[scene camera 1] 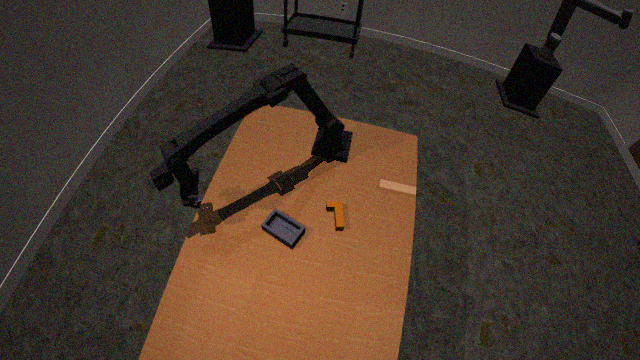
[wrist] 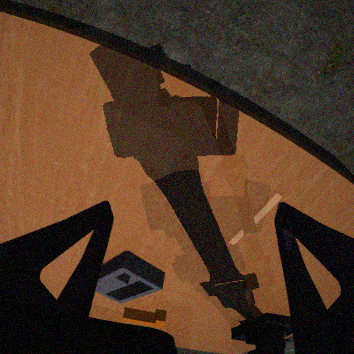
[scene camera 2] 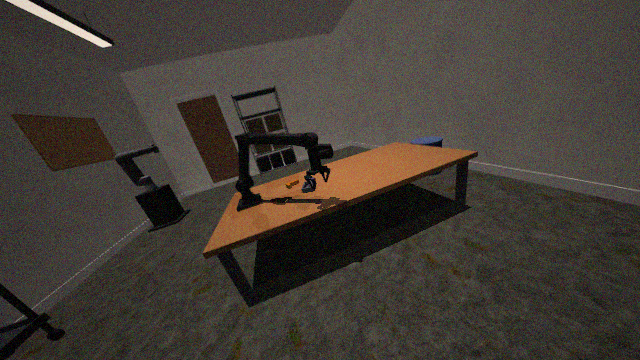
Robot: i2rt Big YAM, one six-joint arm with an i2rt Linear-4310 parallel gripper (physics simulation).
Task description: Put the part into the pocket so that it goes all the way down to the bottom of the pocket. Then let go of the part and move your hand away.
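Frame: origin at the arm's base, x right, y back, z down, level; millimetres.
Seen in the pictures: gripper, fingertip midpoint: (scene camera 1: 196, 196) (wrist: 191, 210) (scene camera 2: 320, 185); arm's base at its link origin: (scene camera 1: 332, 141) (wrist: 267, 333) (scene camera 2: 249, 200).
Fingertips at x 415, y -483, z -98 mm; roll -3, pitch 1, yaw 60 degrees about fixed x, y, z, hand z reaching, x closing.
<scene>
Pixels of each thing's top centre, then the offset from my fingertips to it. Level surfaces: height alone.
- orange L-shaped part at its top centre: (wrist: 142, 321) (scene camera 1: 335, 213) (scene camera 2: 292, 182) dx -503, dy +130, dz +97 mm
- grey block with the pocket, top centre: (wrist: 120, 288) (scene camera 1: 283, 225) (scene camera 2: 308, 183) dx -328, dy +24, dz +91 mm
- table at its surface level: dz +127 mm
The orange L-shaped part (scene camera 1: 339, 218) (scene camera 2: 292, 184) lies flat on the table, apart from the grey block with the pocket (scene camera 1: 276, 237) (scene camera 2: 308, 185). In scene camera 1 the part is right of the block, its short leg at the far end pointing left. In the wrist view the block (wrist: 148, 270) shows low beside the left finger, and a piece of the part (wrist: 142, 315) shows below it. My gripper (scene camera 1: 192, 201) (scene camera 2: 318, 178) (wrist: 191, 210) is open and empty. It points down above the table's left edge in scene camera 1, left of the block and higher.
The table (scene camera 1: 280, 300) (scene camera 2: 400, 165) has its left edge close under my gripper in scene camera 1. The arm's base (scene camera 1: 332, 142) stands at the far end. A pale strip (scene camera 1: 397, 187) shows near the right edge. The arm's dark shadow crosses the table behind the block.
</scene>
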